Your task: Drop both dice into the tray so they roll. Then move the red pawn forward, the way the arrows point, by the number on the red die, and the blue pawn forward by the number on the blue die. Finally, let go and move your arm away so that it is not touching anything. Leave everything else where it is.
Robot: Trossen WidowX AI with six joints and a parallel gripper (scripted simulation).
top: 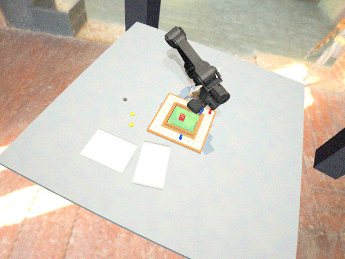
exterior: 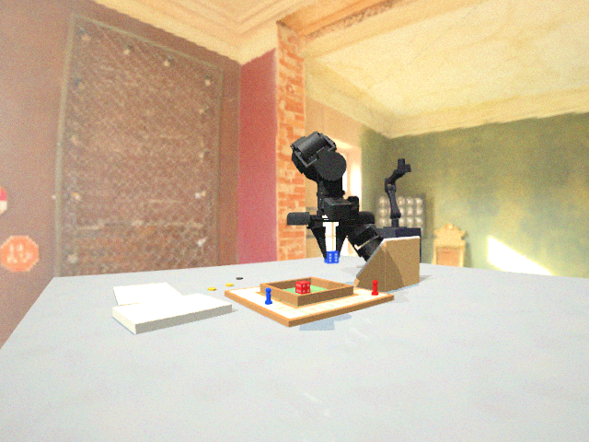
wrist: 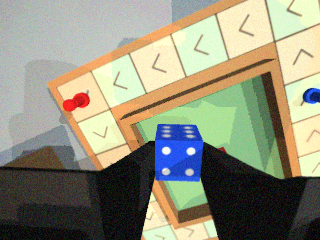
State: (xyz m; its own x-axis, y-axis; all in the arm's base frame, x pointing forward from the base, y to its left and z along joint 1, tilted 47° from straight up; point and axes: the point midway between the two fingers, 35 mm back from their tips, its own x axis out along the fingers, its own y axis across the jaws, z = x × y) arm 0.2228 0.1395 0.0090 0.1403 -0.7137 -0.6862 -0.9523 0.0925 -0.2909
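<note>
Now: gripper tip 9 cm past the red pawn, 7 cm above it and 4 cm to the right of it. Round my gripper tip: dark disc (39 cm to the right, 10 cm below, 9 cm ahead); blue pawn (14 cm ahead, 7 cm below, 2 cm to the right).
</note>
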